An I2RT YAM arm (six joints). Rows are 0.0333 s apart.
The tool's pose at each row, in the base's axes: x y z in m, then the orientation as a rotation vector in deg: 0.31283 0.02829 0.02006 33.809 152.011 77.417; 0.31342 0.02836 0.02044 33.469 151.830 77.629; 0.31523 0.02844 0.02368 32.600 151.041 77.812; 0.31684 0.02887 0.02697 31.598 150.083 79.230; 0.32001 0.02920 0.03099 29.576 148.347 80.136; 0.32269 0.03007 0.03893 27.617 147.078 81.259; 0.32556 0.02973 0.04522 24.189 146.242 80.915; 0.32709 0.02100 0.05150 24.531 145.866 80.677; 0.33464 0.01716 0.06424 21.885 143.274 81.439; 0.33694 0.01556 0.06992 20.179 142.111 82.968; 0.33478 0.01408 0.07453 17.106 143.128 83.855; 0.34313 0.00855 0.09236 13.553 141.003 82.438; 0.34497 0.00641 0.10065 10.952 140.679 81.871; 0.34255 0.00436 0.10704 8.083 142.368 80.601; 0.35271 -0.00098 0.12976 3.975 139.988 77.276
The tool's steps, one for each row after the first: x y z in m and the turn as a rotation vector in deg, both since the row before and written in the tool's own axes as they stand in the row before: -0.00048 0.00051 -0.00002 -0.211 0.011 -0.220; -0.00139 0.00315 -0.00139 -0.513 -0.400 -0.727; -0.00111 0.00332 -0.00117 -1.212 0.121 -0.564; -0.00258 0.00428 -0.00116 -1.396 -0.550 -1.556; -0.00195 0.00766 -0.00292 -1.295 -0.058 -1.328; -0.00275 0.00572 -0.00277 -0.480 -0.134 -2.556; -0.00459 0.00117 -0.00978 -0.012 -0.474 0.045; -0.00885 0.01005 -0.00739 -1.779 -1.043 -2.248; -0.00314 0.00436 -0.00335 -1.481 0.248 -0.978; 0.00113 0.00315 -0.00411 -0.321 1.964 -1.348; -0.01124 0.01344 -0.01055 -0.453 -1.306 -3.388; -0.00364 0.00617 -0.00503 -0.086 0.247 -1.921; 0.00059 0.00459 -0.00543 1.080 1.614 -1.602; -0.01532 0.01604 -0.01249 0.621 -1.953 -4.449
